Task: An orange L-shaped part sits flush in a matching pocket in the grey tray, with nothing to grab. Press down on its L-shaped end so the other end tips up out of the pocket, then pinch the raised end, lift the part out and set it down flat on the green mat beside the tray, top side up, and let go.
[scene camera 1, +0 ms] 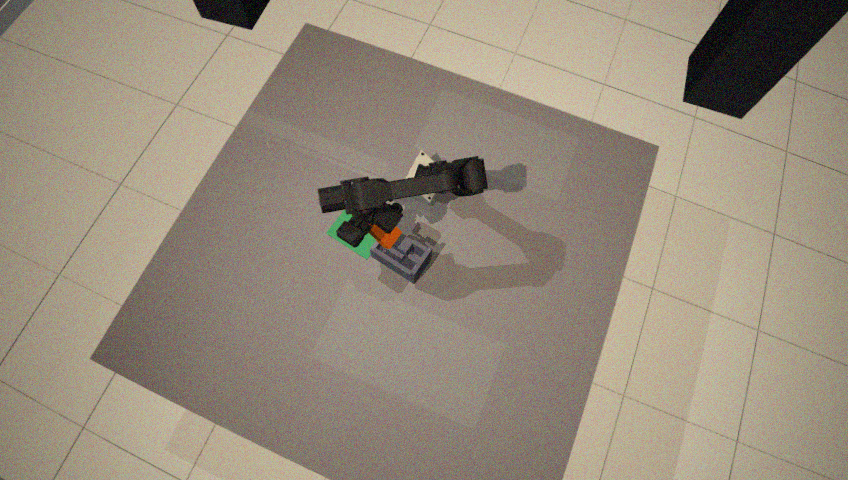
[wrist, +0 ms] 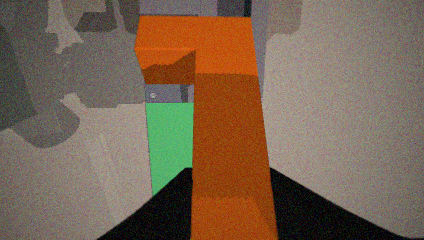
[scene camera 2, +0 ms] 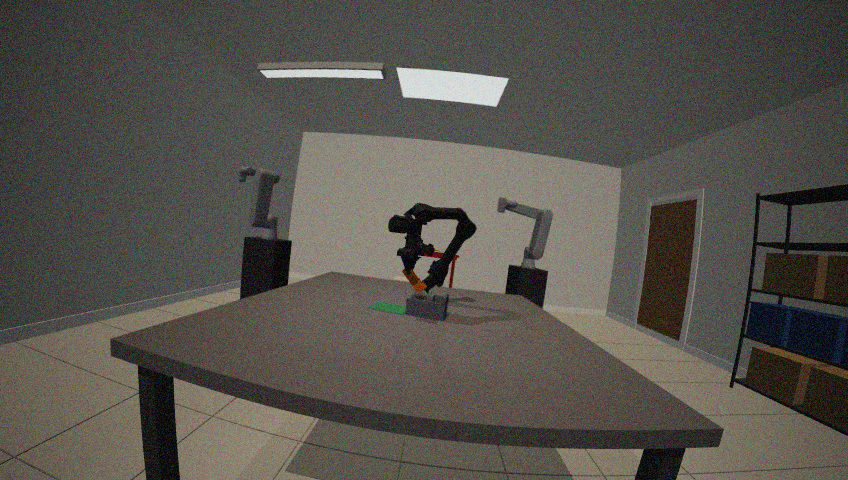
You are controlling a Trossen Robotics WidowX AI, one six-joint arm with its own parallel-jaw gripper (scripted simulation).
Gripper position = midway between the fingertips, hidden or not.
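Scene camera 1: my gripper (scene camera 1: 370,224). Wrist view: gripper (wrist: 227,176), carrying orange L-shaped part (wrist: 231,176); green mat (wrist: 170,125) too. Scene camera 2: gripper again (scene camera 2: 409,273).
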